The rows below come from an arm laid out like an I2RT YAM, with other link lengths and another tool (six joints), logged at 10 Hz.
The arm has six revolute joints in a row. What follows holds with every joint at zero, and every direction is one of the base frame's. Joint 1 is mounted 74.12 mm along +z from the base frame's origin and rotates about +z. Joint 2 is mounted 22.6 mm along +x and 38.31 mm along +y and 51.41 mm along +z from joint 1 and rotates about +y. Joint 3 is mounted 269.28 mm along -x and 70.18 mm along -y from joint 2 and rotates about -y. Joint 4 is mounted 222.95 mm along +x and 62.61 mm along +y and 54.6 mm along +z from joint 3 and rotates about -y. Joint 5 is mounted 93.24 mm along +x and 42.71 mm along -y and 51.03 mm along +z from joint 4 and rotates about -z. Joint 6 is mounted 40.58 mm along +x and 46.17 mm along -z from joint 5 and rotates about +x. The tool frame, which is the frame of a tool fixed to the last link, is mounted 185 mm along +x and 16 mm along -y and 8 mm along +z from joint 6; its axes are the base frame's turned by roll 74.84, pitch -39.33 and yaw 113.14 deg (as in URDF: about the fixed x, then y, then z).
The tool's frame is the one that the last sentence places.
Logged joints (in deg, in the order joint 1, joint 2, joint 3, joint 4, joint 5, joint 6), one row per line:
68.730, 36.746, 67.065, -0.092, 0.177, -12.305
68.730, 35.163, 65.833, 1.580, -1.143, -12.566
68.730, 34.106, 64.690, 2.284, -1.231, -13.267
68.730, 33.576, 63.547, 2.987, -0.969, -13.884
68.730, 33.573, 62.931, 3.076, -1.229, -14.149
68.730, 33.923, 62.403, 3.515, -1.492, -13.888
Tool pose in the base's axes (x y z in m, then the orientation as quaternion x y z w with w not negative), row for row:
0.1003, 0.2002, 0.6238, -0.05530, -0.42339, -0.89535, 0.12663
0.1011, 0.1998, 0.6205, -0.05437, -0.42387, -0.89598, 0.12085
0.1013, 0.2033, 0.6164, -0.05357, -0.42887, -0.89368, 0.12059
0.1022, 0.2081, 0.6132, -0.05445, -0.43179, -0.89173, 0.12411
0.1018, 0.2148, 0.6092, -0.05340, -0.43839, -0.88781, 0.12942
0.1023, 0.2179, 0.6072, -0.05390, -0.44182, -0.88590, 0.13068
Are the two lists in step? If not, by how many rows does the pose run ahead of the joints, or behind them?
The pose runs 2 rows ahead of the joints: the pose in row i belongs to the joints in row i + 2.
